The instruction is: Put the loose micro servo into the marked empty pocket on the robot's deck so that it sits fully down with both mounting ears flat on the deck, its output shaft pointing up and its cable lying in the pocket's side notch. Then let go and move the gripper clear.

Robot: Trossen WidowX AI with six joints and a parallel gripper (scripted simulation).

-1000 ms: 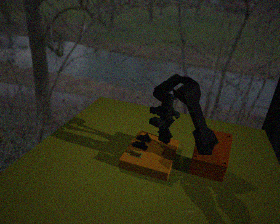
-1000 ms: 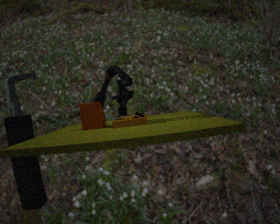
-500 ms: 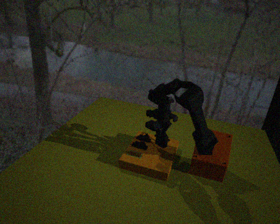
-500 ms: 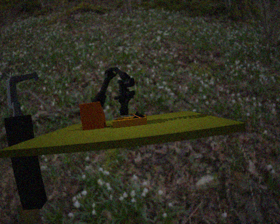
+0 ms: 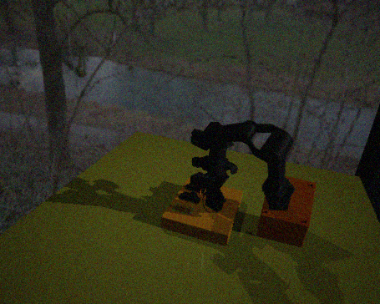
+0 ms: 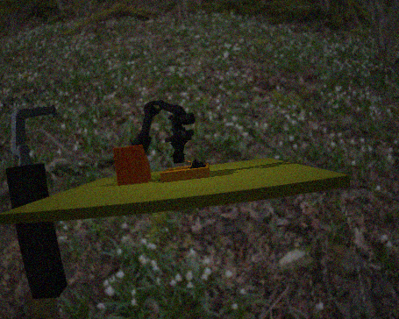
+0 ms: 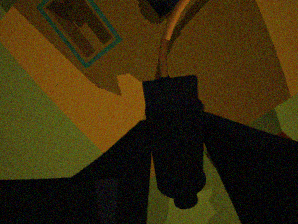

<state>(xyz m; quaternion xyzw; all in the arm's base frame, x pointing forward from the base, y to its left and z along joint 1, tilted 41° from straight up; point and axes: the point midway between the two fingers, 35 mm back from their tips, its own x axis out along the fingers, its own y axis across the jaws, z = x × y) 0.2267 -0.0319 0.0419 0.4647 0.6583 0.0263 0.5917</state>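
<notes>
Right now my gripper tip is 10 cm above the orange deck, 4 cm to the left of it and 2 cm past it.
</notes>
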